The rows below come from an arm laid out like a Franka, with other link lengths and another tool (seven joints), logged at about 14 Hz.
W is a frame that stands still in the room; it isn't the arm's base.
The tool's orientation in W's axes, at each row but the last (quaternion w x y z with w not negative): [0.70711 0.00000 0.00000 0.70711]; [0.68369 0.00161 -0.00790 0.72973]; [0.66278 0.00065 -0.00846 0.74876]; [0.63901 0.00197 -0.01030 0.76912]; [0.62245 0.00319 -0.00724 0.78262]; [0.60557 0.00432 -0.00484 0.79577]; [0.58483 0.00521 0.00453 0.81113]
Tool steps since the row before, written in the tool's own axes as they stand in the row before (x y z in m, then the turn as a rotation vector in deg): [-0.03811 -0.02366 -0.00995 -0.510 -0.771 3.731]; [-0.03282 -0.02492 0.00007 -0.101 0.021 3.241]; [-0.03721 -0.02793 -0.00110 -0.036 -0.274 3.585]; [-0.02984 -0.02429 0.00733 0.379 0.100 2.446]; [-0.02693 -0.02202 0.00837 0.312 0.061 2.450]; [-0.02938 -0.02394 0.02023 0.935 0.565 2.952]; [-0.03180 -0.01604 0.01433 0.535 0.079 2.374]
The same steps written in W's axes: [0.02366 -0.03811 -0.00995 0.771 -0.510 3.731]; [0.02700 -0.03113 -0.00013 -0.042 -0.147 3.239]; [0.03225 -0.03353 -0.00122 0.240 -0.051 3.587]; [0.02927 -0.02502 0.00717 -0.193 0.309 2.450]; [0.02748 -0.02141 0.00815 -0.140 0.253 2.454]; [0.03093 -0.02220 0.01991 -0.791 0.712 2.962]; [0.02546 -0.02509 0.01401 -0.211 0.486 2.377]
